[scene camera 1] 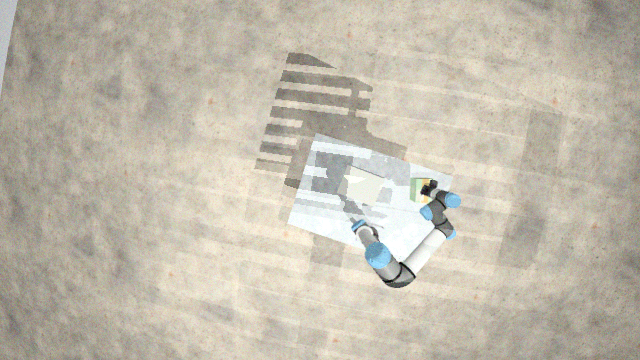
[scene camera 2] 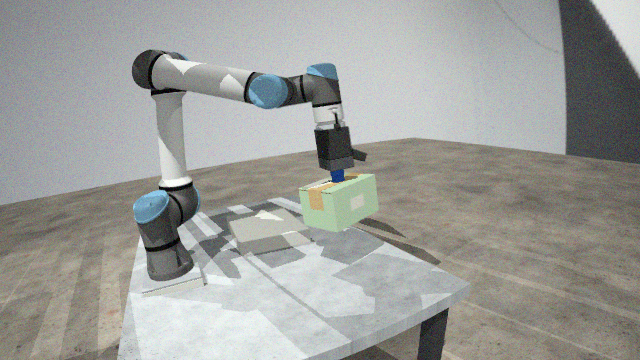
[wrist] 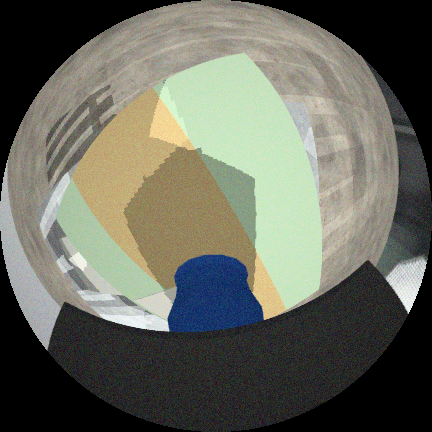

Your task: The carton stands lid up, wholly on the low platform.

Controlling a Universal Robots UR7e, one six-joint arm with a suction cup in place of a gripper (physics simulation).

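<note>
A low platform (scene camera 1: 362, 186), which also appears in scene camera 2 (scene camera 2: 254, 232) and in the wrist view (wrist: 94, 282), rests on the table. A pale green carton (scene camera 2: 334, 206), visible in the wrist view as well (wrist: 208, 161), touches nothing else but the suction cup (wrist: 212, 293) that carries it.
</note>
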